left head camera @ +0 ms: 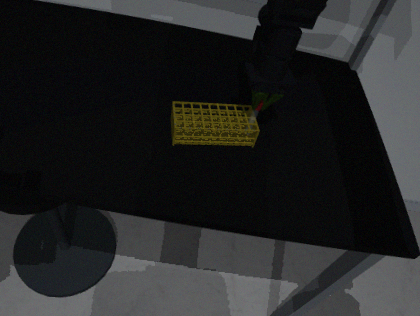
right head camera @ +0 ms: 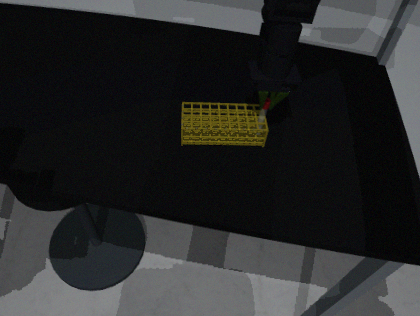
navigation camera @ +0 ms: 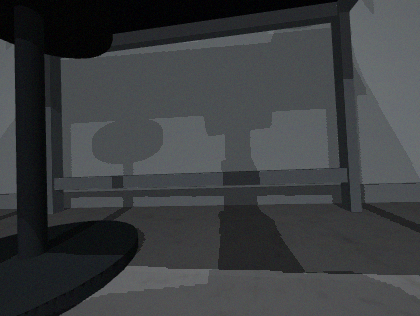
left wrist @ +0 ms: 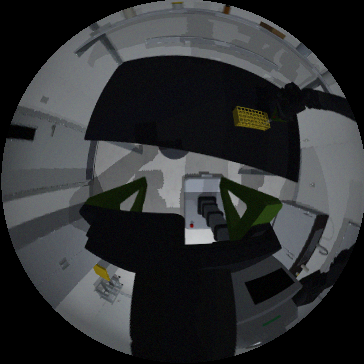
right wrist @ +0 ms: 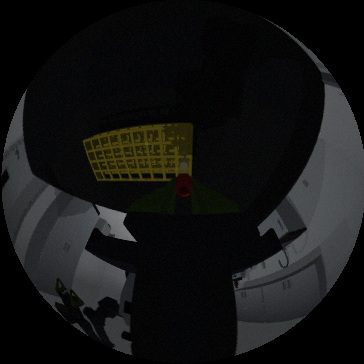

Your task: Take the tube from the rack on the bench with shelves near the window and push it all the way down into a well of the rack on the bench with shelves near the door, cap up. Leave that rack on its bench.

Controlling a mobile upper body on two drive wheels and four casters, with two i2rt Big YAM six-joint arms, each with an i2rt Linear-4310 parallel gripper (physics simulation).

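Places are measured from the left arm's base along level axes (x ahead, y left, z up), in centimetres.
Pixels of known places: left gripper, fingertip midpoint: (left wrist: 182,180); right gripper, fingertip midpoint: (left head camera: 257,109) (right head camera: 264,108) (left wrist: 272,119) (right wrist: 183,181); left arm's base at its link origin: (right wrist: 105,309).
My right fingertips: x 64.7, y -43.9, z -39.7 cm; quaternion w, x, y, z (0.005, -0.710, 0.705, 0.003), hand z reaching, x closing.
For each thing: its top centre in the pictures, then the offset to it from my right fingertips. Level surfaces: height alone.
- yellow rack at its top centre: (right wrist: 129,157) (right head camera: 224,115) (left head camera: 215,115) (left wrist: 254,116) dx +1.5, dy +8.7, dz -4.2 cm
- black bench top at its surface level: dz -9.9 cm
- clear tube with a red cap, top centre: (right wrist: 182,189) (right head camera: 266,99) (left head camera: 258,101) dx +0.4, dy +0.1, dz +2.1 cm
A yellow rack (left head camera: 257,137) (right head camera: 225,131) (left wrist: 251,119) (right wrist: 186,140) stands on the black bench top (left head camera: 125,175) (right head camera: 145,165) (left wrist: 175,100). A clear tube with a red cap (left head camera: 259,106) (right head camera: 266,104) (right wrist: 183,185) stands cap up in the rack's end well, at the right in the head views. My right gripper (left head camera: 258,104) (right head camera: 266,105) (right wrist: 183,181) is shut on the tube at its red cap, beside the rack's end; the tube's lower part is inside the rack. My left gripper (left wrist: 182,180) is open and empty, away from the bench. The other rack is not identifiable.
A round stool (left head camera: 65,250) (right head camera: 97,245) (navigation camera: 75,272) stands by the bench's near edge. The bench frame has a low crossbar (navigation camera: 200,180). A yellow object (left wrist: 101,271) shows at the lower left of the left wrist view, on a small grey stand.
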